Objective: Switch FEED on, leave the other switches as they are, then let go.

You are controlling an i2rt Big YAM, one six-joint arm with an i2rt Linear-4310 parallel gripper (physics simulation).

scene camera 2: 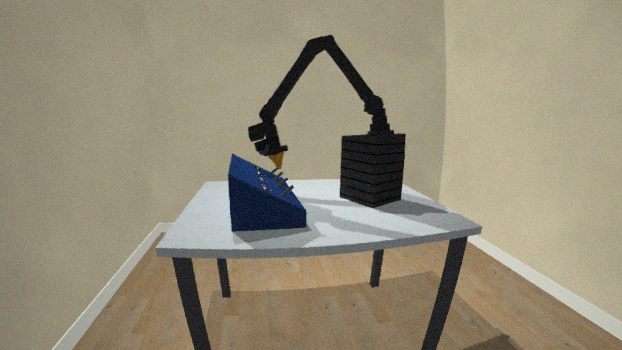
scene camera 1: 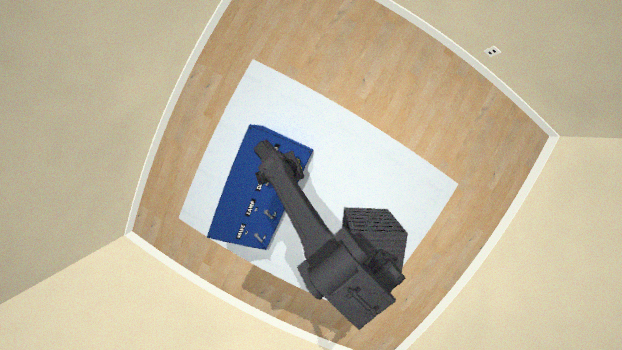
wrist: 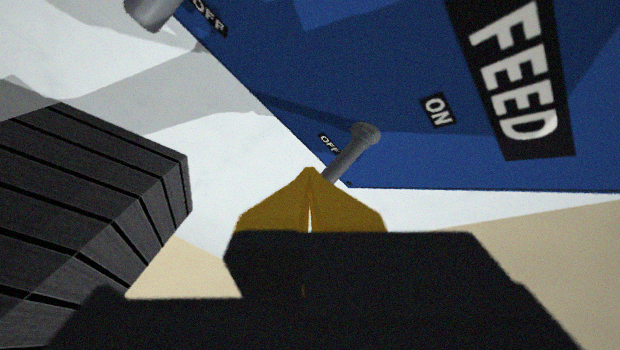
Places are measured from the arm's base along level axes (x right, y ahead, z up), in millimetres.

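Where they show: gripper, between the fingertips: (scene camera 2: 279,168) (scene camera 1: 297,167) (wrist: 309,174); arm's base, origin of its link: (scene camera 2: 380,134) (scene camera 1: 379,266).
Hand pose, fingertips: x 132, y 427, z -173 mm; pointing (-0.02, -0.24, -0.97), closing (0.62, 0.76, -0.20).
Each offset is from my fingertips to the top centre of the thing. "spot": to the spot under its first point. Level surfaces: height alone.
A blue sloped switch box (scene camera 1: 227,200) (scene camera 2: 262,210) (wrist: 310,70) stands on the white table. In the wrist view the FEED label {dx +1, dy +104, dz +11 mm} (wrist: 525,80) is at the upper right, with an ON label {spot: dx +2, dy +82, dz -5 mm} (wrist: 438,110) and an OFF label {spot: dx +7, dy +5, dz -45 mm} (wrist: 328,143) below it. The grey FEED lever {dx +7, dy +23, dz +10 mm} (wrist: 352,150) leans to the OFF side. My gripper (scene camera 2: 279,167) (wrist: 309,174) is shut and empty, its yellow tips beside the lever's outer end and partly hiding it; contact cannot be told. In scene camera 1 the arm hides FEED; the LAMP lever {dx -232, dy +4, dz +10 mm} (scene camera 1: 270,214) and VALVE lever {dx -352, dy -6, dz +10 mm} (scene camera 1: 260,237) show.
Part of a neighbouring lever {spot: dx -107, dy +3, dz +6 mm} (wrist: 152,15) shows at the wrist view's top left, near its OFF label (wrist: 210,18). Levers stand in a row along the box's slope. The dark ribbed arm pedestal (scene camera 1: 375,220) (scene camera 2: 372,170) (wrist: 90,200) stands on the table {dz -122 mm} (scene camera 1: 350,135) (scene camera 2: 200,225).
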